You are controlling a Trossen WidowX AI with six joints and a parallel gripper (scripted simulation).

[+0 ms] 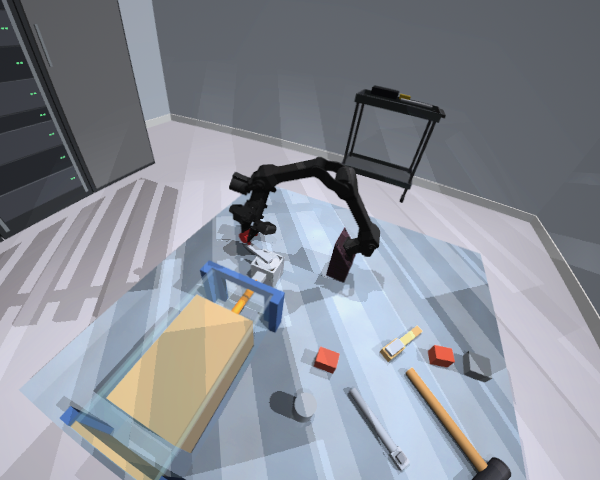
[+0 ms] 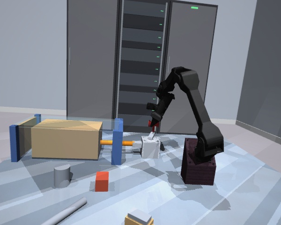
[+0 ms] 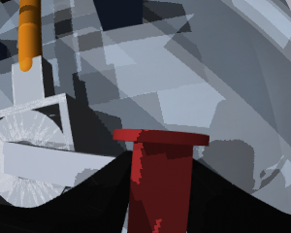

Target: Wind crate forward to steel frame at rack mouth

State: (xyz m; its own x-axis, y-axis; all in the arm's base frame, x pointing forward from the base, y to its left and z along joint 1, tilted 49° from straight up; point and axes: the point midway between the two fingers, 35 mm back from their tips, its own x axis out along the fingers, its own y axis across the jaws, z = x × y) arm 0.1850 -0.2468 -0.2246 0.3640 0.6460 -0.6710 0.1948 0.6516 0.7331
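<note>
Now: the crank handle 1 cm behind my gripper tip, 4 cm to the left of it and 3 cm below it. Round my gripper tip: red knob: 2 cm behind; grey winch: 1 cm behind, 9 cm to the left, 10 cm below; frame: 16 cm ahead, 12 cm to the left, 3 cm below.
</note>
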